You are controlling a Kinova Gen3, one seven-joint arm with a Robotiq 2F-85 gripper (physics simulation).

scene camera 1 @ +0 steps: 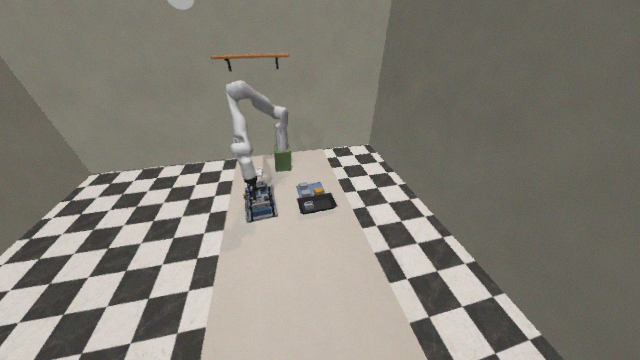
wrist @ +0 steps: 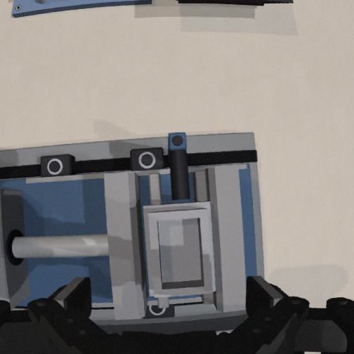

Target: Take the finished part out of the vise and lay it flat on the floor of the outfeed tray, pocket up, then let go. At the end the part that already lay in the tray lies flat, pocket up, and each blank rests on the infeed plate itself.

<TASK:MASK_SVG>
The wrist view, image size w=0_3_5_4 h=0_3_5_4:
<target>my gripper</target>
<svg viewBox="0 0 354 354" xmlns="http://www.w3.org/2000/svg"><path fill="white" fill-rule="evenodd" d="M354 301L345 297L334 297L327 299L326 308L310 308L308 300L299 296L288 296L275 284L264 280L261 275L247 276L245 308L249 317L230 333L221 332L217 335L215 330L190 331L176 334L123 331L122 336L120 336L116 332L107 334L107 332L88 318L91 314L90 278L74 277L69 284L59 287L48 298L29 301L26 310L11 310L8 301L0 300L0 354L304 354L304 351L320 352L320 354L354 354Z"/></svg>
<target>grey finished part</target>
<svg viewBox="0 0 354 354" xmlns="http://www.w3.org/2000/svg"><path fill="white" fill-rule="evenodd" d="M210 201L143 205L149 296L154 296L154 298L209 294L212 291L216 291Z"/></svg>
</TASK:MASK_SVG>
